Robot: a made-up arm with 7 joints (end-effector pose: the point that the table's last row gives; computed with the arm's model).
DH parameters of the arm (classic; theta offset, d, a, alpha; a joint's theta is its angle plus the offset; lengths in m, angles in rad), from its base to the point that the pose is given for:
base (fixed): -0.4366 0 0.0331 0
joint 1: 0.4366 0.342 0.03 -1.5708
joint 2: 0 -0.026 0.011 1.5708
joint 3: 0 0.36 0.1 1.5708
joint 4: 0 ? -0.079 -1.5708
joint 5: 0 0.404 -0.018 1.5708
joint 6: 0 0.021 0.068 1.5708
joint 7: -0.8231 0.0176 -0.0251 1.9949
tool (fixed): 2.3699 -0.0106 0 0
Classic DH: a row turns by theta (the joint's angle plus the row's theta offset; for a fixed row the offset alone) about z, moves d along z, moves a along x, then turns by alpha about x.
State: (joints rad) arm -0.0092 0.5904 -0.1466 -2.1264 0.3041 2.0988 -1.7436
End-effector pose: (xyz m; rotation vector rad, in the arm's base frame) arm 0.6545 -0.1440 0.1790 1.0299 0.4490 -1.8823
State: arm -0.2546 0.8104 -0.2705 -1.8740 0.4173 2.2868 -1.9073
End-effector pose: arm 0.6357 -0.3858 0.1465 1.2580 0.0561 -1.9550
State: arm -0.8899 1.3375 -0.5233 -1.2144 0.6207 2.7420 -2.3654
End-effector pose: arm 0.2818 -0.7978 0.0988 0.9888 -0.7526 -1.7718
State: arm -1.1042 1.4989 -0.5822 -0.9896 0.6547 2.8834 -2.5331
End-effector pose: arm 0.1392 -0.8390 0.0808 0.7732 -0.8191 -1.6730
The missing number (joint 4, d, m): -0.026
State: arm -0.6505 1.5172 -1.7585 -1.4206 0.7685 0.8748 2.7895
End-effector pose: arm 0.0946 -0.7641 0.3964 1.5828 0.5953 -2.1279
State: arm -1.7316 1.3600 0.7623 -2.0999 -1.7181 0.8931 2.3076
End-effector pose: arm 0.2989 -0.3794 0.0051 0.7092 2.6375 0.5694
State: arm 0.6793 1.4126 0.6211 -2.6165 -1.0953 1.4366 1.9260
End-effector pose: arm -0.0342 0.2099 0.0273 0.8874 -1.4157 -0.6278
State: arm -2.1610 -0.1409 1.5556 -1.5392 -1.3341 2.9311 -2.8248
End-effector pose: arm 0.5344 -0.1874 0.7991 -0.5879 -0.0102 0.0726
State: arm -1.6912 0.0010 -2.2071 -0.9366 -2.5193 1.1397 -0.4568
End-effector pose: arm -0.3171 0.1822 1.0804 2.5268 -1.4547 0.0029
